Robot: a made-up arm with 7 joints. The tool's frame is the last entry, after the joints.
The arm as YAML. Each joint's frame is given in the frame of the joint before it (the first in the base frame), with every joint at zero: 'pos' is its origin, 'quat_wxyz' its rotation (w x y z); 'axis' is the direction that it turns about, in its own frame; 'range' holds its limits. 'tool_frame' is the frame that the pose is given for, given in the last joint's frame.
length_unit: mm
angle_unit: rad
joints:
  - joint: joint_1
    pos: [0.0, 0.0, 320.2]
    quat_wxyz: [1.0, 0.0, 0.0, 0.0]
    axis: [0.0, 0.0, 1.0]
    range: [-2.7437, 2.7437]
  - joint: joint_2
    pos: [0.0, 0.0, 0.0]
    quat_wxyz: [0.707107, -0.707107, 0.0, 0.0]
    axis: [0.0, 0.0, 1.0]
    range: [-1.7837, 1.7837]
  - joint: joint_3
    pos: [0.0, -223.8, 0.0]
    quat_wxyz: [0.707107, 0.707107, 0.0, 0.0]
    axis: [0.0, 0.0, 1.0]
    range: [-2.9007, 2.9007]
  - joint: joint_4
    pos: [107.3, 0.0, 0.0]
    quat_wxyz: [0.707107, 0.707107, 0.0, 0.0]
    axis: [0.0, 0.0, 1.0]
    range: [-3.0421, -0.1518]
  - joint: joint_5
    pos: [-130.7, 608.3, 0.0]
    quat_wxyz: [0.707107, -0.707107, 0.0, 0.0]
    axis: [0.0, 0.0, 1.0]
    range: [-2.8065, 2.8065]
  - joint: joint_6
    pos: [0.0, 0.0, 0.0]
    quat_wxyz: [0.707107, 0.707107, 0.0, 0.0]
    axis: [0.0, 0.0, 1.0]
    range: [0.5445, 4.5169]
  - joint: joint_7
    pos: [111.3, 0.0, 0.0]
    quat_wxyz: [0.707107, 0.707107, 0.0, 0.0]
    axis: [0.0, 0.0, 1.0]
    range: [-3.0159, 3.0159]
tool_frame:
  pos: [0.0, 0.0, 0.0]
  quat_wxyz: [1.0, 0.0, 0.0, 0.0]
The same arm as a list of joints. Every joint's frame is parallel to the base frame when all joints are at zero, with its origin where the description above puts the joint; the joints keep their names.
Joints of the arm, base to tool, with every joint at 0 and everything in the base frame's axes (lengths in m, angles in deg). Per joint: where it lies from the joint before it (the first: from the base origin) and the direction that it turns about. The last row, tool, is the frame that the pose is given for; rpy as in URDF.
joint_1: origin 0 0 0.3202 axis +z
joint_2: origin 0 0 0 axis +y
joint_3: origin 0 0 0.2238 axis +z
joint_4: origin 0.1073 0 0 axis -y
joint_5: origin -0.1307 0 0.6083 axis +z
joint_6: origin 0 0 0 axis -y
joint_7: origin 0.1113 0 0 axis -z
tool: origin 0 0 0 rpy 180 0 0
Joint limits (deg, base to tool): -157.2..157.2 -102.2..102.2 -166.2..166.2 -174.3..-8.7 -160.8..160.8 31.2..258.8 -172.8..172.8

